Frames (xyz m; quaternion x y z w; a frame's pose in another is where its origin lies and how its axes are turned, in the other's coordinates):
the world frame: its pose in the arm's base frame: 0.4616 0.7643 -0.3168 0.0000 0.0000 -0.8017 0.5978
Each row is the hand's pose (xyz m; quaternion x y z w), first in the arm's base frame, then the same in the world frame.
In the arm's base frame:
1: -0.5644 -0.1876 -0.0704 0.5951 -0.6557 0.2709 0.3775
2: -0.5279 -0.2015 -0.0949 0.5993 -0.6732 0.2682 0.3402
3: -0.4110 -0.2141 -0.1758 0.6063 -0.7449 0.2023 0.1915
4: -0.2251 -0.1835 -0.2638 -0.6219 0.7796 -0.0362 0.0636
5: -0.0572 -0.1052 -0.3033 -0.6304 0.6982 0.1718 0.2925
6: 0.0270 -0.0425 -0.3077 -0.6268 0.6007 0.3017 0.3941
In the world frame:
1: 1.2051 -0.7117 0.2464 0.8814 0.0851 0.4646 0.0085
2: 1.2080 -0.6728 0.2219 -0.8979 -0.0780 -0.4330 0.0116
3: 1.1867 -0.5572 0.1410 -0.9596 -0.0408 -0.2744 0.0477
4: 1.1043 -0.3877 0.0530 -0.9968 -0.0325 0.0293 0.0670
5: 0.9814 -0.2491 0.0135 -0.9366 -0.0880 0.3372 0.0371
6: 0.8973 -0.1863 0.0091 0.8562 0.1434 -0.4963 0.0063

